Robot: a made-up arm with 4 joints.
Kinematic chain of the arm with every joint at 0, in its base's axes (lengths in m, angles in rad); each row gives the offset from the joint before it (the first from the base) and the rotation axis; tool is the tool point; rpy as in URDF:
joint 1: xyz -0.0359 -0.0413 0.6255 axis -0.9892 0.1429 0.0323
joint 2: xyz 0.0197 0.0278 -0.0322 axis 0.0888 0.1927 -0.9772
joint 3: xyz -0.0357 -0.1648 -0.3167 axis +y
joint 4: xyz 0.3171 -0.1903 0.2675 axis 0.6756 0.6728 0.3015
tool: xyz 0.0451 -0.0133 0.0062 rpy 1.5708 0 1.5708
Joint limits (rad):
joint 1: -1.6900..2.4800
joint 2: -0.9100..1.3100
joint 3: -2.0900..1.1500
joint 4: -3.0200..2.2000
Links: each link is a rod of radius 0.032 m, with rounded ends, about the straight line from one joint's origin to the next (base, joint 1, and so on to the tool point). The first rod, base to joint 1, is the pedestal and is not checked.
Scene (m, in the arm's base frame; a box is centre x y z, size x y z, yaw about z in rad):
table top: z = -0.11
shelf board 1: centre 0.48 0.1 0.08 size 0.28 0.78 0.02 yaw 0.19
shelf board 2: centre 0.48 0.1 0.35 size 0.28 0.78 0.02 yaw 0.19
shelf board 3: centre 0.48 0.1 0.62 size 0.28 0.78 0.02 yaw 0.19
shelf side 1: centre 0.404 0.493 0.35 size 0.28 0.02 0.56 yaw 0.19
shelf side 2: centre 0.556 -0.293 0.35 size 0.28 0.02 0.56 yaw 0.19
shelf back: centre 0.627 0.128 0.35 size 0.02 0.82 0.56 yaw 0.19
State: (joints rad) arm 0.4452 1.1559 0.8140 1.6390
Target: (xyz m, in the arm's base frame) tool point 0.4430 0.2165 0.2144
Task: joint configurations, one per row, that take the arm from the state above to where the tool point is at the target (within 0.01 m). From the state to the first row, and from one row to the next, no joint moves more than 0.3 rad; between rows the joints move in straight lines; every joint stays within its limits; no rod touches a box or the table.
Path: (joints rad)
1: 0.1910 0.9333 0.7108 1.5875
2: -0.0633 0.7107 0.6077 1.5361
3: -0.3175 0.4881 0.5045 1.4846
4: -0.5718 0.2655 0.4014 1.4331
5: -0.8471 0.0989 0.6733 1.5609
6: -1.1225 -0.0677 0.9452 1.6887

